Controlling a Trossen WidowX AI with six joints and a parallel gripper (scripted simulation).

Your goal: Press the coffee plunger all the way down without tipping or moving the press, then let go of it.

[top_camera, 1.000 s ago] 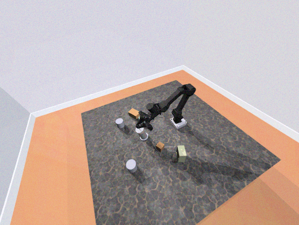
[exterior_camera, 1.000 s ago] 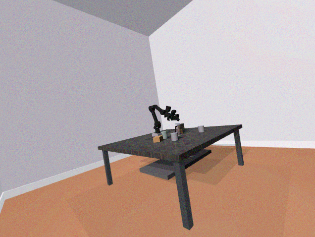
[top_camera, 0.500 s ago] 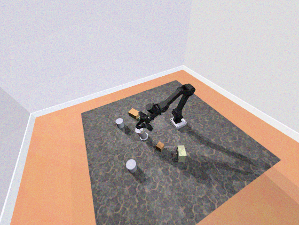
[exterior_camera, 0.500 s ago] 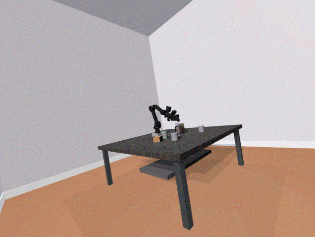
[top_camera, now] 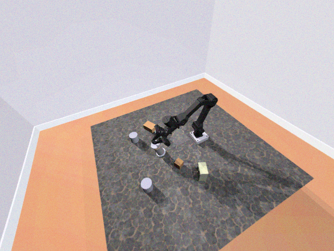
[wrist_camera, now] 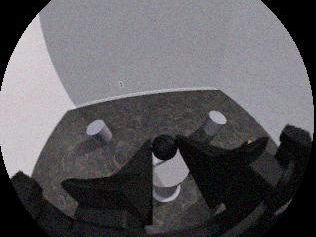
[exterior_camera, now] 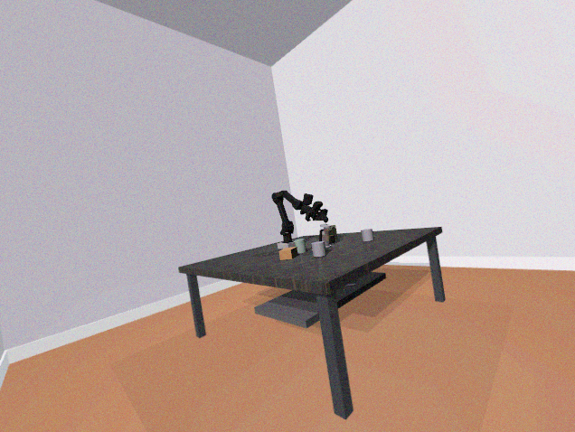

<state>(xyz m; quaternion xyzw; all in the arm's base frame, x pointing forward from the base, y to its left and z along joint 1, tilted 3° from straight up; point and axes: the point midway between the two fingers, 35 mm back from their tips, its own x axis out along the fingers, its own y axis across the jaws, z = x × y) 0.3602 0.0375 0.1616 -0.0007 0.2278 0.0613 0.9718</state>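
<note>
Right now the coffee press is 90 mm below my gripper tip, 20 mm to the right of it and 20 mm behind it. Also, from my gripper tip: cream box (270 mm to the left, 260 mm behind, 120 mm below); then small cube (150 mm below, 140 mm to the left, 140 mm behind); then orange box (300 mm to the right, 150 mm below, 30 mm behind).
</note>
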